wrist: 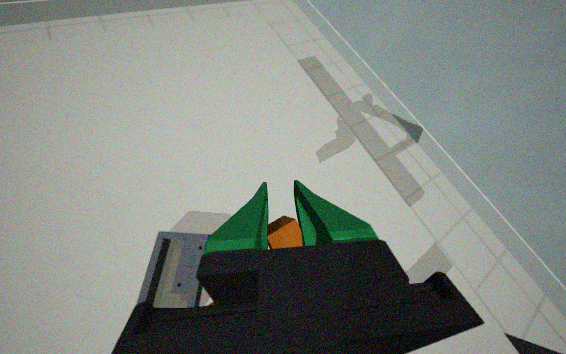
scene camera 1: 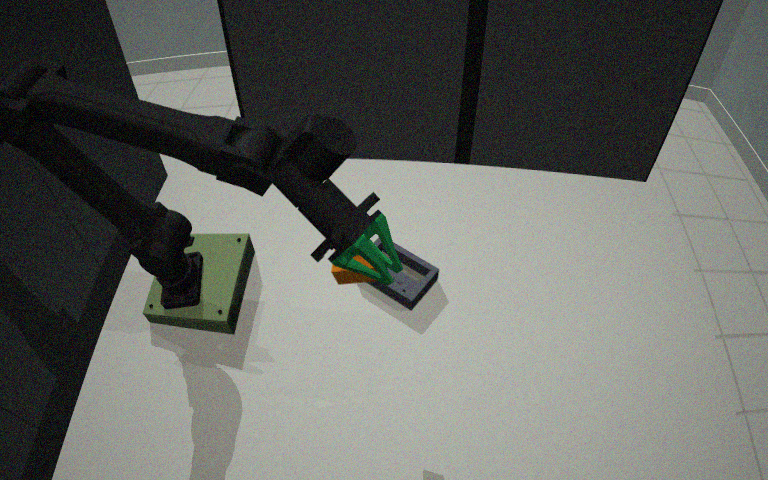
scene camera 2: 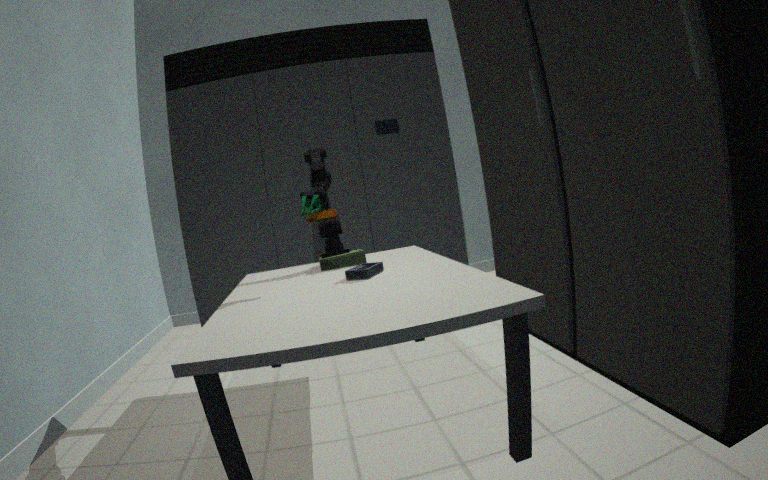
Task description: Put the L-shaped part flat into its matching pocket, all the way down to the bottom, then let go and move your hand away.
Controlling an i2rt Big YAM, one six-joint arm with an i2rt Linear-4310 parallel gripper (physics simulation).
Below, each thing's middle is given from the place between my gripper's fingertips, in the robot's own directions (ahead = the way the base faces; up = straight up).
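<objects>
Grey pocket block (wrist: pixel 170 282): 18 cm left of my hand, 3 cm ahead of it, 24 cm below it. My gripper: 4 cm past the orange L-shaped part (wrist: pixel 284 232), 7 cm to the right of it, 1 cm above it.
</objects>
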